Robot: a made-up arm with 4 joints.
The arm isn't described. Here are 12 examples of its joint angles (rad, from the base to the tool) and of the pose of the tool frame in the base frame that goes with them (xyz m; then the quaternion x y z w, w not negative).
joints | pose
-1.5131 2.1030 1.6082 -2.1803 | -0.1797 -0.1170 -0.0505 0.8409 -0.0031 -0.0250 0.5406
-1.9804 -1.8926 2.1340 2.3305 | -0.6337 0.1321 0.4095 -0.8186 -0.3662 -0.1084 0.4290
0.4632 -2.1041 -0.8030 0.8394 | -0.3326 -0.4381 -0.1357 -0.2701 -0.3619 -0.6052 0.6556
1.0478 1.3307 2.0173 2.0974 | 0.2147 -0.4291 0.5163 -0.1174 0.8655 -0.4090 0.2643
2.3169 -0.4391 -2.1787 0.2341 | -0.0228 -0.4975 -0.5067 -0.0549 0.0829 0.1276 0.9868
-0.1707 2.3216 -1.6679 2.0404 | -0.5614 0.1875 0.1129 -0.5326 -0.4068 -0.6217 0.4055
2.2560 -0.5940 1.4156 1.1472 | 0.2917 0.2493 0.2958 0.2362 -0.6301 0.7252 0.1456
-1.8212 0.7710 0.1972 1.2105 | 0.4793 -0.1381 0.2038 0.1010 -0.4390 0.5473 0.7054
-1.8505 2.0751 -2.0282 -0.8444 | -0.1967 0.1613 0.2284 -0.1447 0.7840 -0.5881 0.1357
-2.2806 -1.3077 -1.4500 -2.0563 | -0.2676 -0.0531 0.2100 0.3240 0.0843 -0.9379 0.0912
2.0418 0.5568 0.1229 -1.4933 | 0.0896 -0.0841 -0.1619 -0.1413 0.5161 0.6924 0.4840
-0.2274 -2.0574 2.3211 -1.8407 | 0.1148 -0.2387 0.2130 0.2907 0.4697 0.2039 0.8083
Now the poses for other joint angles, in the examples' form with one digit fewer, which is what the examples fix.
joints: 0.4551 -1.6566 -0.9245 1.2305
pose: -0.041 -0.644 -0.251 -0.003 -0.456 -0.373 0.808
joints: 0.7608 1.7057 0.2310 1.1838
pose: -0.252 -0.207 -0.387 0.486 0.665 0.429 0.370
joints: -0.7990 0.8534 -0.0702 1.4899
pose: 0.425 0.051 -0.261 0.451 -0.020 0.544 0.707
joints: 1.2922 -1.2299 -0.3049 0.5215
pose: -0.377 -0.320 -0.055 -0.214 0.270 -0.489 0.802
